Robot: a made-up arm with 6 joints. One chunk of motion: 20 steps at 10 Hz.
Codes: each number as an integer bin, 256 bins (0 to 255) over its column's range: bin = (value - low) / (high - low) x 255, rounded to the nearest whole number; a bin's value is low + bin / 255 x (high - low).
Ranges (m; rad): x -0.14..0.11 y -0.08..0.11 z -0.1..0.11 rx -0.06..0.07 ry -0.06..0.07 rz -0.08..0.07
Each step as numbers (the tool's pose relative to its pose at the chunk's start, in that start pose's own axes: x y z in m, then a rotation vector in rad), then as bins.
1 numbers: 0.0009 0.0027 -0.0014 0.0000 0.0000 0.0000
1 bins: 144 111 120 118 118 136
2 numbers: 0.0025 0.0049 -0.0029 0.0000 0.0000 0.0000
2 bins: 145 114 118 118 118 136
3 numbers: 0.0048 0.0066 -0.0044 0.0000 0.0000 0.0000
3 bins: 148 116 116 118 118 136
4 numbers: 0.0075 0.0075 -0.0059 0.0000 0.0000 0.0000
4 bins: 150 117 114 118 118 136
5 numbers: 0.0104 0.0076 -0.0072 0.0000 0.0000 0.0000
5 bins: 153 118 113 118 118 136
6 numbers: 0.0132 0.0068 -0.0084 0.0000 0.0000 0.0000
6 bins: 156 116 111 118 118 136
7 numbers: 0.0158 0.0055 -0.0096 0.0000 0.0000 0.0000
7 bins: 159 115 110 118 118 136
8 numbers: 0.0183 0.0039 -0.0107 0.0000 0.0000 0.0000
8 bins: 161 113 108 118 118 136
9 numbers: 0.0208 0.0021 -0.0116 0.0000 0.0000 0.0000
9 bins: 164 110 107 118 118 136
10 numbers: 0.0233 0.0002 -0.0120 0.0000 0.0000 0.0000
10 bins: 167 108 107 118 118 136
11 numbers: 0.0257 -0.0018 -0.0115 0.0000 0.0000 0.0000
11 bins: 169 105 107 118 118 136
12 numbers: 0.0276 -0.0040 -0.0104 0.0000 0.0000 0.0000
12 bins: 171 102 109 118 118 136
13 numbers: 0.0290 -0.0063 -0.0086 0.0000 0.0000 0.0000
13 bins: 172 99 111 118 118 136
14 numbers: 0.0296 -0.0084 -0.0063 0.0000 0.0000 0.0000
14 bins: 173 96 114 118 118 136
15 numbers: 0.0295 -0.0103 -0.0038 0.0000 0.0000 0.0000
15 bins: 173 94 117 118 118 136
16 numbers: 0.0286 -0.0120 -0.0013 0.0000 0.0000 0.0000
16 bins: 172 91 120 118 118 136
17 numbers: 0.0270 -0.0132 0.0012 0.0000 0.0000 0.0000
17 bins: 170 90 123 118 118 136
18 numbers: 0.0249 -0.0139 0.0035 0.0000 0.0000 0.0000
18 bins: 168 89 126 118 118 136
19 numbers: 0.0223 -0.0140 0.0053 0.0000 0.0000 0.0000
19 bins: 166 89 128 118 118 136
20 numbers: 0.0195 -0.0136 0.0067 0.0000 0.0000 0.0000
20 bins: 163 89 130 118 118 136
